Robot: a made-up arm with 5 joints.
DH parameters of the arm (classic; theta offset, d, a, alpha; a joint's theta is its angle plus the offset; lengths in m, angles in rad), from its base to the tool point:
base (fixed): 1.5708 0.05 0 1.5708
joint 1: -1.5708 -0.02 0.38 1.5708
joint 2: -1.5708 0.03 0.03 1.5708
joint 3: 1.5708 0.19 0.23 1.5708
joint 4: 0 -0.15 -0.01 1.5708
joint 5: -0.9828 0 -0.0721 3.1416
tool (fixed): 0.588 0.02 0 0
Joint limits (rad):
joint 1: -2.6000..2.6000
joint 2: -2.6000..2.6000
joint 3: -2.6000..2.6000
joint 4: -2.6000..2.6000
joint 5: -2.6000..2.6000
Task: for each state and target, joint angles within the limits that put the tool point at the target. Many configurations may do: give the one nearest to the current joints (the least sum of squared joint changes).
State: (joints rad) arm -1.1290 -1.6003 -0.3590 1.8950 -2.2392
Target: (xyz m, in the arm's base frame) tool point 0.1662 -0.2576 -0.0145
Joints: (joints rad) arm -0.3936 -1.3127 -1.2413 1.9693 -1.8641
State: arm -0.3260 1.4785 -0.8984 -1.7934 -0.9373
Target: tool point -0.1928 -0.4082 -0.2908
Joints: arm -0.3238 1.4280 -0.6067 -1.8537 -1.0909
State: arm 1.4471 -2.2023 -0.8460 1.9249 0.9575
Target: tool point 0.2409 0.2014 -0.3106
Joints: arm 1.1653 -2.4995 -1.2684 2.2634 0.9710
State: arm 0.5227 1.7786 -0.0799 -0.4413 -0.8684
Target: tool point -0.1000 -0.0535 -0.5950
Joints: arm 0.3889 2.3903 -0.4865 -0.5507 -0.9690
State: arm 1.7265 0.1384 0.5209 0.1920 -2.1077
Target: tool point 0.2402 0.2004 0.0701
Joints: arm 2.4134 0.0523 0.7826 0.1289 -2.0089
